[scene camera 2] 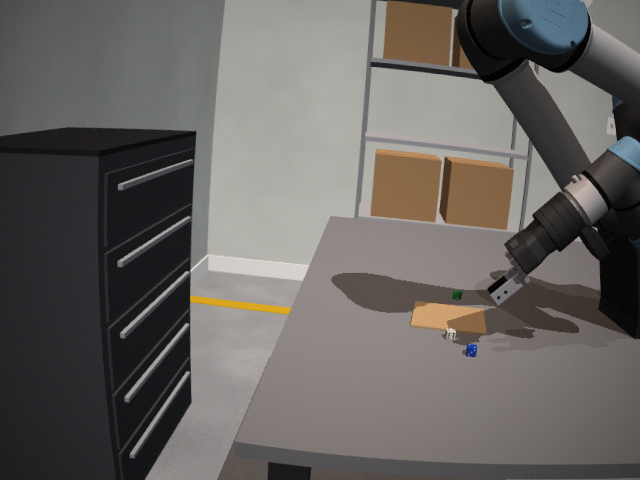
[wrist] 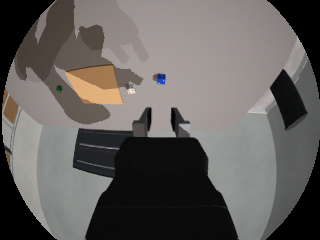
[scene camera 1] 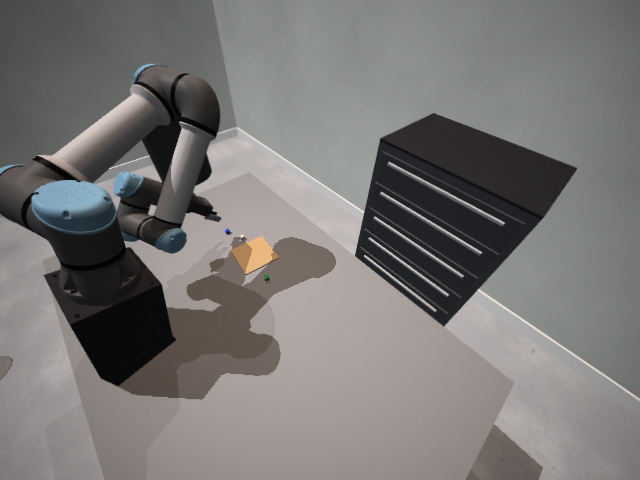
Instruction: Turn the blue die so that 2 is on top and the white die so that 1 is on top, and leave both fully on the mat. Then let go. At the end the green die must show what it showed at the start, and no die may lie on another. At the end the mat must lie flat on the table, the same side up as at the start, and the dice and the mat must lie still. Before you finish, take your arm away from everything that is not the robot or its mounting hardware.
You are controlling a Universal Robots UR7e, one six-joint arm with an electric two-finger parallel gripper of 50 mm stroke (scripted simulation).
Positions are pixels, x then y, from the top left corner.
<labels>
orange mat: scene camera 2; wrist 98,84; scene camera 1
same spot on orange mat: (scene camera 1: 254,254) = (scene camera 2: 450,316)
</labels>
